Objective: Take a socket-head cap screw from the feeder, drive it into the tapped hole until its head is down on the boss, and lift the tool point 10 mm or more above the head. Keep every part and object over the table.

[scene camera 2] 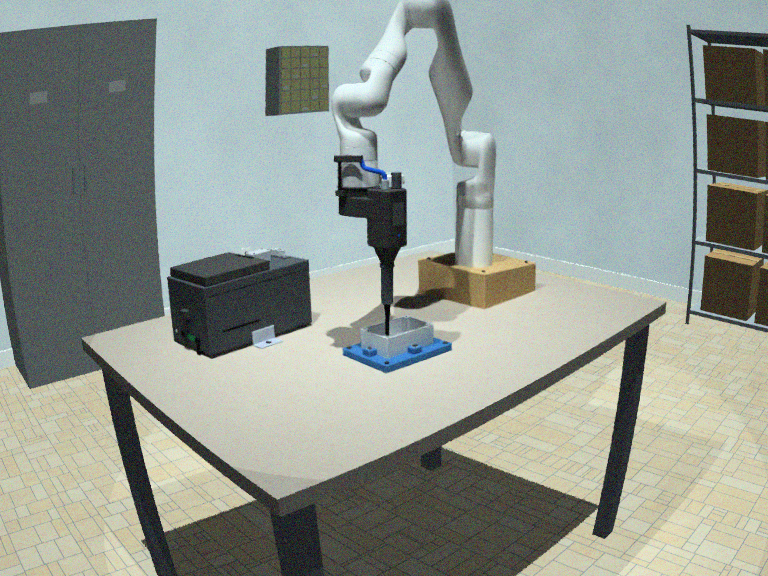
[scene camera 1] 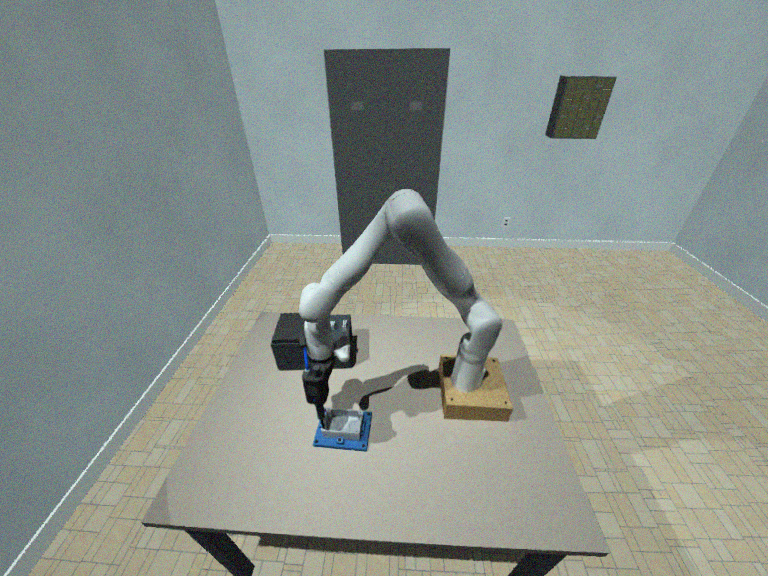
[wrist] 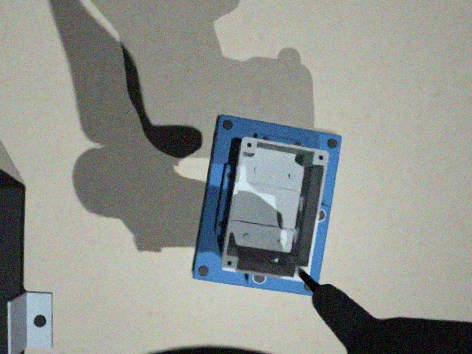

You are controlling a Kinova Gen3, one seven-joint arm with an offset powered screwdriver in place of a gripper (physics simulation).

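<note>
My screwdriver [scene camera 1: 323, 427] [scene camera 2: 387, 333] [wrist: 301, 271] points down, its thin tip at one corner of an open grey housing [scene camera 1: 341, 434] [scene camera 2: 406, 341] [wrist: 254, 148]. In the wrist view the tip meets the lower-right corner boss and hides its hole. The other three corner bosses show open dark holes. I cannot make out a screw or screw head at the tip, nor any gap there. The housing sits upright on a blue fixture plate [scene camera 1: 325, 442] [scene camera 2: 403, 360] [wrist: 209, 215]. The black box-shaped feeder [scene camera 1: 288, 354] [scene camera 2: 266, 306] [wrist: 11, 235] stands away from the plate.
A small metal bracket [scene camera 2: 266, 342] [wrist: 44, 305] with a hole is at the feeder's side. The arm stands on a wooden base [scene camera 1: 477, 411] [scene camera 2: 508, 286] on the table [scene camera 1: 403, 496] [scene camera 2: 372, 415]. A grey cabinet [scene camera 1: 384, 155] [scene camera 2: 117, 186] and a shelf rack [scene camera 2: 692, 186] stand beyond the table.
</note>
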